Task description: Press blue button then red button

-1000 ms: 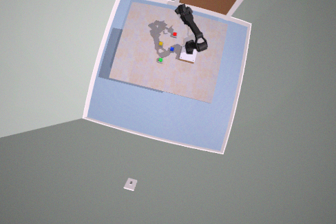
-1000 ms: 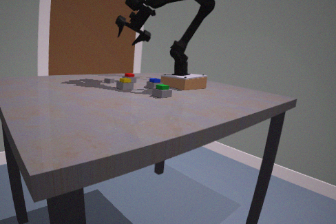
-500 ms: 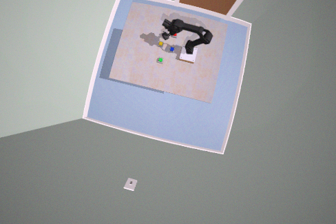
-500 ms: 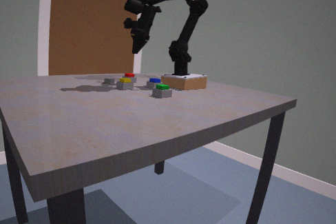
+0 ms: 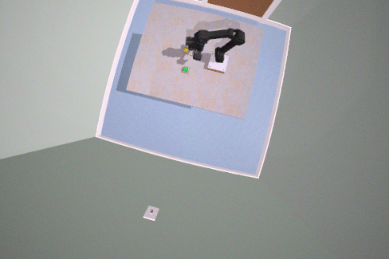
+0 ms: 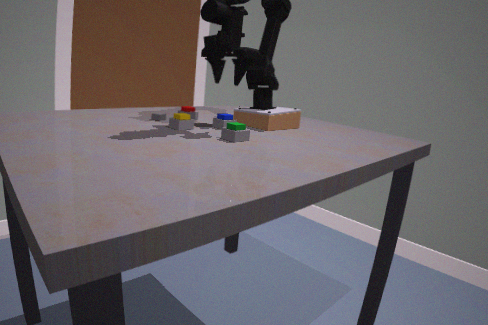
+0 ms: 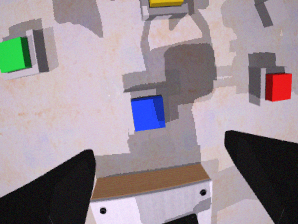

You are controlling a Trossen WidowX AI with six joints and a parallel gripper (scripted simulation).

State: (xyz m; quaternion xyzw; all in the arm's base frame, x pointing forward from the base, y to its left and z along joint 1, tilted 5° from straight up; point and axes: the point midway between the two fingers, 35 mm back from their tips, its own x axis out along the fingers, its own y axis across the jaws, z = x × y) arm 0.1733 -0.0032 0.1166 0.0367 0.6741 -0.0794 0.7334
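My gripper tip is 9 cm above the blue button. Round my gripper tip: green button (10 cm ahead, 12 cm to the left, 9 cm below); yellow button (11 cm ahead, 5 cm to the right, 9 cm below); red button (2 cm behind, 16 cm to the right, 9 cm below).
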